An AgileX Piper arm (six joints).
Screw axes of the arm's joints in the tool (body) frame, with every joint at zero. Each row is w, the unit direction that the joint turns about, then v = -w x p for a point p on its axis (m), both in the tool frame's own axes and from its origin. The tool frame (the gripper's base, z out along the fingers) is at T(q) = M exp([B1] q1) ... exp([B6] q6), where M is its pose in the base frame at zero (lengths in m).
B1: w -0.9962 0 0.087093 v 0 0.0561 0
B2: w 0 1 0 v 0.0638 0 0.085
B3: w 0 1 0 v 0.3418 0 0.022
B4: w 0 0 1 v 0 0 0
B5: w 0 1 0 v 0.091 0 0
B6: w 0 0 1 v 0 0 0
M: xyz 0.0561 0 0.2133 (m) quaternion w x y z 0.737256 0 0.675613 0
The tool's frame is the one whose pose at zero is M.
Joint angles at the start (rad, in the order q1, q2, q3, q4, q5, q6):
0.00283 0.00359 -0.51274 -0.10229 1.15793 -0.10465
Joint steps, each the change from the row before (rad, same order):
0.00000 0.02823 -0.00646 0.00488 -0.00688 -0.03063
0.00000 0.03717 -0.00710 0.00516 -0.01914 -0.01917
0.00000 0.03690 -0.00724 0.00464 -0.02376 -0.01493
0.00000 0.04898 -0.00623 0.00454 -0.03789 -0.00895
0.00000 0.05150 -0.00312 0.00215 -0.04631 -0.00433
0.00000 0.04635 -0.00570 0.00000 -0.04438 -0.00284
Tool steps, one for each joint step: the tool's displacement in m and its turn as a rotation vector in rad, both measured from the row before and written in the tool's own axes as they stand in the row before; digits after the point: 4 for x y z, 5 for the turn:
-0.0043 0.0000 0.0020 -0.00707 0.01404 -0.03064
-0.0063 -0.0003 0.0031 -0.00737 0.00983 -0.01961
-0.0066 -0.0006 0.0032 -0.00620 0.00484 -0.01531
-0.0086 -0.0009 0.0054 -0.00644 0.00365 -0.01008
-0.0087 -0.0011 0.0069 -0.00412 0.00119 -0.00669
-0.0084 -0.0013 0.0060 -0.00103 -0.00412 -0.00561

